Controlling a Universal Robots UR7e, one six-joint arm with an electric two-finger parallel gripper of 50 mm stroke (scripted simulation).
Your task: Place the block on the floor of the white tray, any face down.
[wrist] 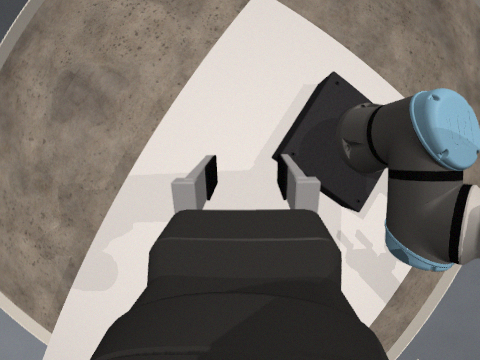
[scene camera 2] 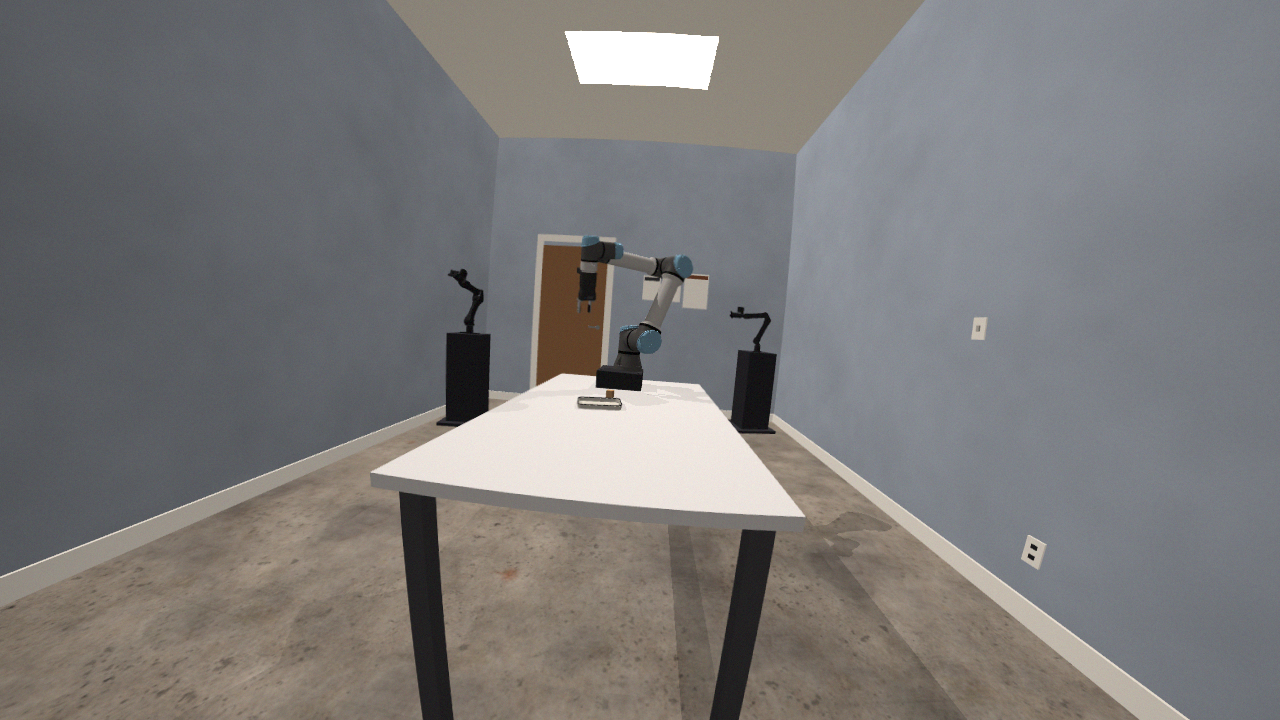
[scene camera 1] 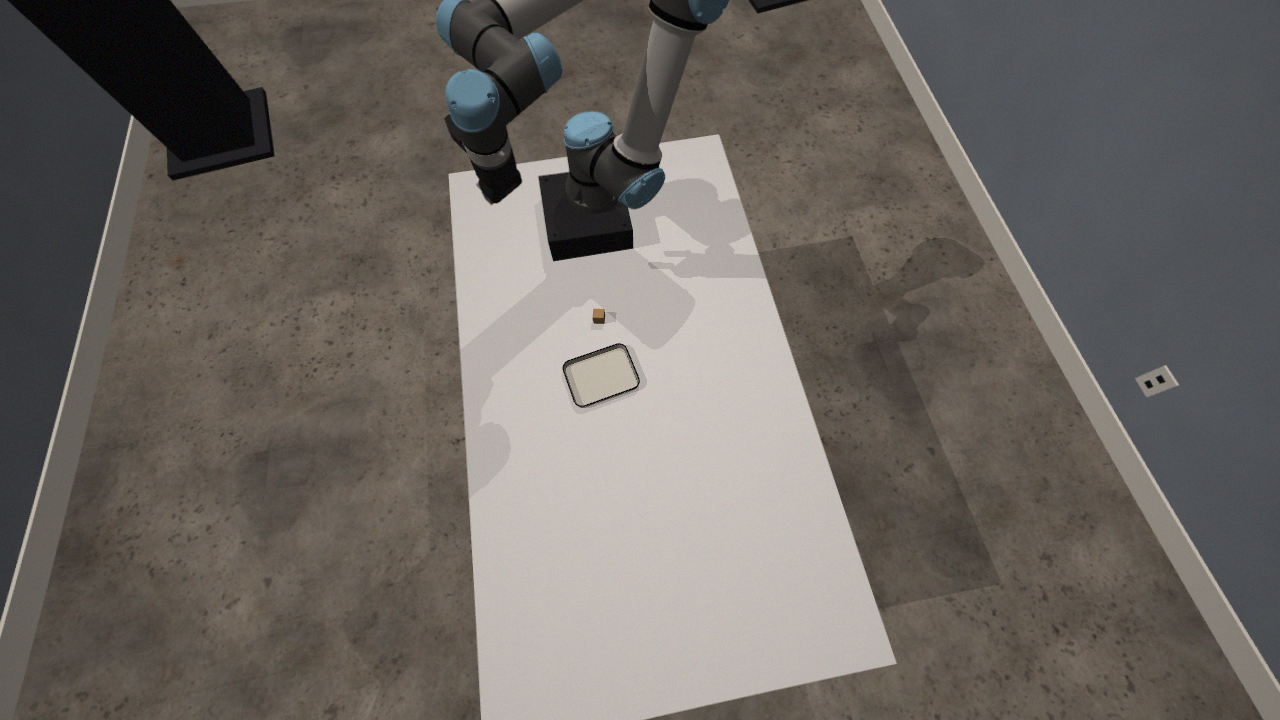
The pictures show: my gripper and a white tray.
My gripper also shows in the wrist view.
